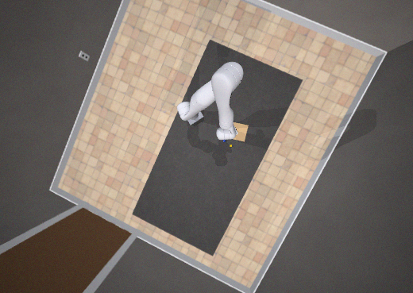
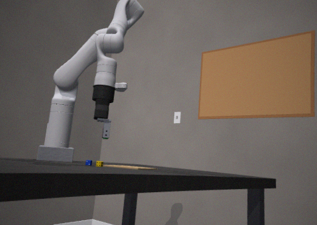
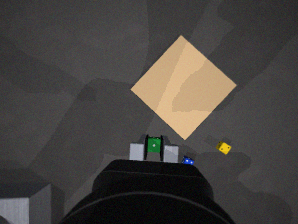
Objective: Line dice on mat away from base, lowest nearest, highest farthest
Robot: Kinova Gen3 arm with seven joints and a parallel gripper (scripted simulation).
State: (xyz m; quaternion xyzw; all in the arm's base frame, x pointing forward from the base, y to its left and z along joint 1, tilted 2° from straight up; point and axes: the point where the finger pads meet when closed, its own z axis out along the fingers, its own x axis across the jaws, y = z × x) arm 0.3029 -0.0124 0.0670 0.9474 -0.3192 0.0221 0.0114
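My hand is 110 mm above the mat, 90 mm short of it and 40 mm to the right of it. The rest, counted from my hand: green die (10 mm below); blue die (100 mm below, 80 mm to the right, 20 mm ahead); yellow die (100 mm below, 90 mm to the right, 90 mm ahead).
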